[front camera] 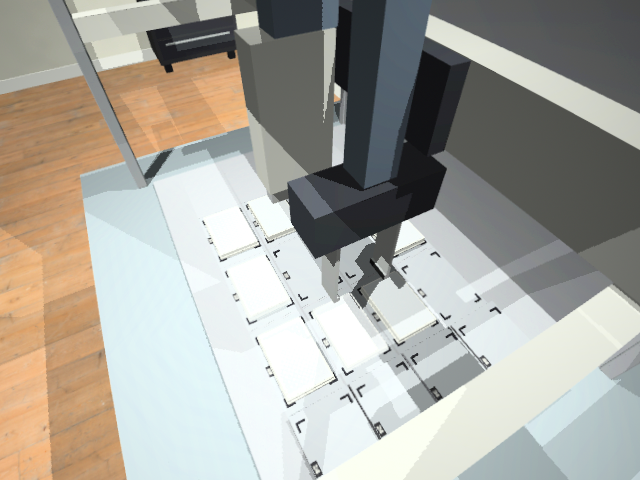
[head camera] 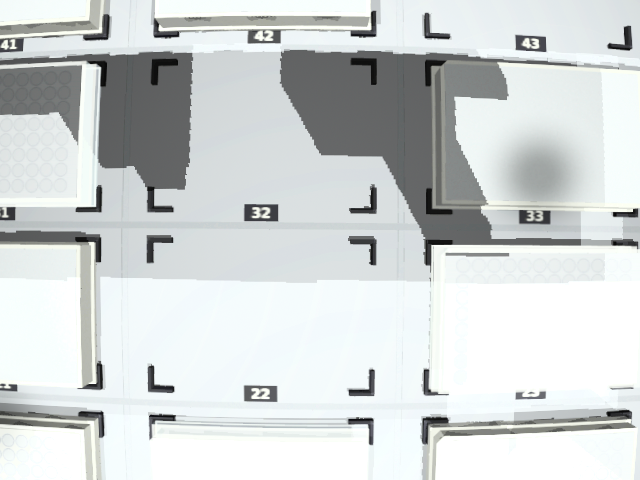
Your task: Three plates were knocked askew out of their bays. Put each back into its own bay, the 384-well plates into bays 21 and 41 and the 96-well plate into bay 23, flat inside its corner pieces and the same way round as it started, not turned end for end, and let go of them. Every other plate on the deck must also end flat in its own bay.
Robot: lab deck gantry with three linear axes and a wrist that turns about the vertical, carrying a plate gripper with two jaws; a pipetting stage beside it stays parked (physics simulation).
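Frame: origin at the robot's base, x down, y left, z ahead, level; metres.
Seen in the pictures: gripper, fingertip midpoint: (front camera: 355, 280); robot's base at its link origin: (front camera: 203, 221).
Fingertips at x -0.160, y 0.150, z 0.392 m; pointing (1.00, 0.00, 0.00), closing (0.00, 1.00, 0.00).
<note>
Pixels of each thing's top centre, then the offset from my fingertips to it. "spot": a spot on its surface instead.
- white 96-well plate at its top centre: (head camera: 545, 320) (front camera: 348, 327) dx +0.146, dy +0.000, dz +0.000 m
- bay 21 plate at its top centre: (front camera: 274, 212) dx +0.146, dy +0.000, dz -0.328 m
- bay 41 plate at a spot on its surface: (head camera: 43, 9) spot: dx +0.146, dy +0.181, dz -0.295 m
- bay 33 plate at its top centre: (head camera: 546, 134) (front camera: 397, 302) dx +0.146, dy +0.107, dz +0.000 m
- bay 42 plate at its top centre: (front camera: 392, 225) dx +0.146, dy +0.214, dz -0.164 m
- bay 31 plate at a spot on its surface: (head camera: 38, 155) spot: dx +0.146, dy +0.093, dz -0.293 m
The white 96-well plate (front camera: 351, 333) (head camera: 527, 335) lies squarely in bay 23, seemingly flat within its corner pieces. The bay 21 plate (front camera: 269, 215) (head camera: 36, 315) lies straight by its right-hand corner pieces; its left part is outside the head view. The bay 41 plate (head camera: 43, 9) shows its lower right part at the top left of the head view, straight beside its corner piece; it is hidden in the front view. My gripper (front camera: 358, 287) is open and empty, jaws apart above the middle of the deck, behind the bay 23 plate. It does not show in the head view.
The bay 33 plate (front camera: 400, 310) (head camera: 542, 118) lies beside bay 23. The bay 42 plate (front camera: 410, 237) (head camera: 263, 10) and bay 31 plate (head camera: 38, 155) sit straight. Several plates line the near row. Bays 22, 32 and 43 hold no plate. The pipetting stage (front camera: 292, 98) stands behind the gripper.
</note>
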